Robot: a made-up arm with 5 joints. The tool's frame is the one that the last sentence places. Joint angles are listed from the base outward.
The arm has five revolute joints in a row. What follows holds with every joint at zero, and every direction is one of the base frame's.
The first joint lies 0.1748 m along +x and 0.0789 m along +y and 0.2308 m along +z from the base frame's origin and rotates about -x.
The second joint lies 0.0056 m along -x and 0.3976 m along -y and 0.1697 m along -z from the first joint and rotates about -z.
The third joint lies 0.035 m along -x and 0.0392 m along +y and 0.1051 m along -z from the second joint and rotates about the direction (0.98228, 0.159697, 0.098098).
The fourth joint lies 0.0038 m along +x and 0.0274 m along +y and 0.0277 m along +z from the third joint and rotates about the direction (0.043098, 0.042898, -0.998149).
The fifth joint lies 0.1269 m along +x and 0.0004 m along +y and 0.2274 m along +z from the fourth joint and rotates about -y.
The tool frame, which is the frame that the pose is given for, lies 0.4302 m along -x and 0.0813 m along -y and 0.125 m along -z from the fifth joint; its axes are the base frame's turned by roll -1.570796, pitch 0 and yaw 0 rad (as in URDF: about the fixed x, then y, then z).
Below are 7 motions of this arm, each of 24 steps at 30 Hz.
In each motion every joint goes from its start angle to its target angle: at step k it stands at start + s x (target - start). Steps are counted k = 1, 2, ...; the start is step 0. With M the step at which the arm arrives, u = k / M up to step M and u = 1 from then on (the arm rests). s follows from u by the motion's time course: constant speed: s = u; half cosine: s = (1 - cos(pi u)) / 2; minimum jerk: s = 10 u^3 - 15 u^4 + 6 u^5.
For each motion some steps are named. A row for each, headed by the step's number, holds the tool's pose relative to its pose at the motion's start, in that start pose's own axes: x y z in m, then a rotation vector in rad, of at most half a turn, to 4 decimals.
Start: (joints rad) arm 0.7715 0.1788 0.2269 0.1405 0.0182
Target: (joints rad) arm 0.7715 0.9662 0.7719 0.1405 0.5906
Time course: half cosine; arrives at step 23
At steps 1, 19, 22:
1: 0.0003 0.0013 0.0008 0.0026 0.0034 -0.0027
19: 0.1869 0.2211 0.1693 0.3725 0.7472 -0.6856
22: 0.2110 0.2307 0.1761 0.3871 0.8069 -0.7451

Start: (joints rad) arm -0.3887 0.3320 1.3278 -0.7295 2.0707
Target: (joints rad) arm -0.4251 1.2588 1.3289 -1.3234 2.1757
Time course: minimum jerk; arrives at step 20
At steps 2, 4, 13, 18, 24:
2: 0.0023 0.0026 0.0007 0.0048 -0.0027 -0.0074
4: 0.0157 0.0173 0.0052 0.0326 -0.0185 -0.0493
13: 0.2052 0.1282 0.1223 0.4726 -0.3355 -0.5480
18: 0.2444 0.1300 0.1721 0.6229 -0.4716 -0.6594
24: 0.2455 0.1299 0.1740 0.6286 -0.4771 -0.6631

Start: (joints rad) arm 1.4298 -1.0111 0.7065 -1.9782 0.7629
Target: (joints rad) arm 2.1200 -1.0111 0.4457 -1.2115 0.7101
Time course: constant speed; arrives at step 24
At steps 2, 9, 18, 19, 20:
2: 0.0155 -0.0160 0.0248 -0.0277 0.1062 0.0413
9: 0.0922 -0.0725 0.1059 -0.1229 0.4648 0.2093
18: 0.2397 -0.1393 0.1802 -0.2391 0.8891 0.4786
19: 0.2589 -0.1458 0.1854 -0.2515 0.9332 0.5123
20: 0.2786 -0.1521 0.1898 -0.2638 0.9766 0.5467

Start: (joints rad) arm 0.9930 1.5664 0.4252 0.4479 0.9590
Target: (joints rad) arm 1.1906 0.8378 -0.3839 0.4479 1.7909
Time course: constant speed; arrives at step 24
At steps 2, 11, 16, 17, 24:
2: 0.0242 0.0318 -0.0097 0.0111 -0.0833 -0.1020
11: 0.1906 0.1485 0.0027 0.1465 -0.4320 -0.6000
16: 0.3047 0.1754 0.0617 0.2795 -0.5990 -0.8972
17: 0.3272 0.1760 0.0781 0.3108 -0.6294 -0.9578
24: 0.4622 0.1285 0.2257 0.5734 -0.8108 -1.3887

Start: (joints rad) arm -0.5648 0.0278 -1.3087 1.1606 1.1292
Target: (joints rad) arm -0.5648 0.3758 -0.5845 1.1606 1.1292
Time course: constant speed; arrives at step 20
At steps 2, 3, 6, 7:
2: -0.0061 -0.0135 -0.0014 -0.0110 -0.0108 0.0756
3: -0.0089 -0.0204 -0.0019 -0.0172 -0.0155 0.1135
6: -0.0157 -0.0421 -0.0032 -0.0382 -0.0269 0.2268
7: -0.0175 -0.0496 -0.0035 -0.0461 -0.0297 0.2645

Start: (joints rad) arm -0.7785 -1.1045 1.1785 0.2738 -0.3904
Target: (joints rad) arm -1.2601 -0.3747 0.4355 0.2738 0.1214
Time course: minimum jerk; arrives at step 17
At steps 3, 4, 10, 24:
3: 0.0066 0.0280 -0.0018 -0.0106 0.0012 -0.0653
4: 0.0162 0.0596 -0.0038 -0.0214 0.0034 -0.1394
10: 0.2866 0.3597 0.0028 -0.0564 0.1203 -0.9972
24: 0.5106 0.4189 0.0414 -0.0188 0.2917 -1.4296

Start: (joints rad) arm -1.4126 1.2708 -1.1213 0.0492 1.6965
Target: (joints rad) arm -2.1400 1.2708 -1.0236 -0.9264 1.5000
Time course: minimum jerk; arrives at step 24
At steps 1, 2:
1: -0.0001 -0.0002 0.0005 0.0010 0.0003 0.0004
2: -0.0008 -0.0015 0.0037 0.0078 0.0022 0.0027

